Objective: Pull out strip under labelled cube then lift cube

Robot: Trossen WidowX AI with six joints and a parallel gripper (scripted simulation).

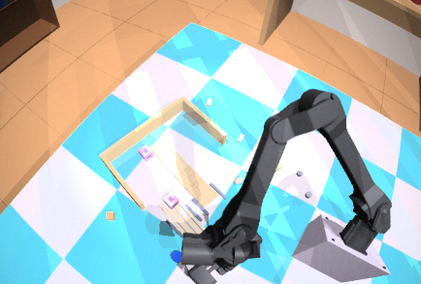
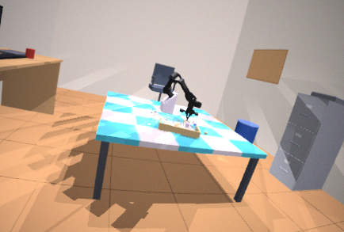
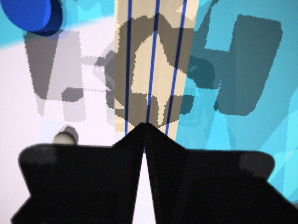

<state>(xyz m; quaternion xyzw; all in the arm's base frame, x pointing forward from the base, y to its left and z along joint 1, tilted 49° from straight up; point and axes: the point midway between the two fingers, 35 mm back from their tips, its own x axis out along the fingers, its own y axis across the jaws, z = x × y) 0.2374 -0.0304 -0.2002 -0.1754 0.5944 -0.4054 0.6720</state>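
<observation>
Right now my gripper tip is 100 mm short of the blue disc and 50 mm to the right of it. The rest, counted from my gripper tip: tan gridded strip (220 mm ahead, 170 mm to the right).
</observation>
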